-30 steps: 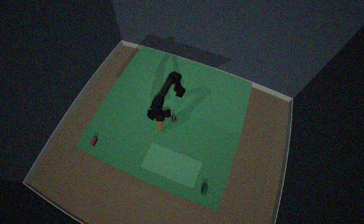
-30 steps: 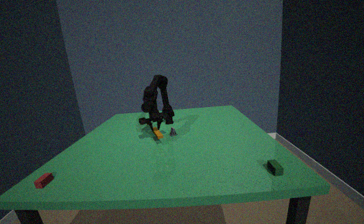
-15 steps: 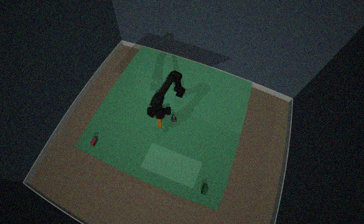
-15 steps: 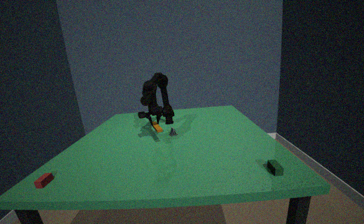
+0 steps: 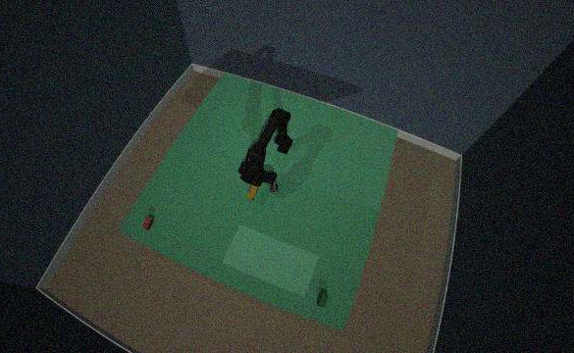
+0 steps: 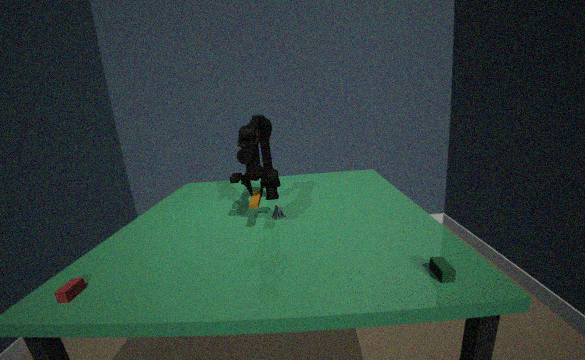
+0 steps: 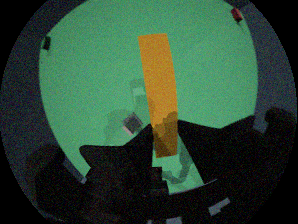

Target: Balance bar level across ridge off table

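Now: gripper tip 30 mm short of the orange bar. From my gripper tip the other things lie so: dark green block: 440 mm ahead, 530 mm to the left, 90 mm below; red block: 440 mm ahead, 470 mm to the right, 90 mm below.
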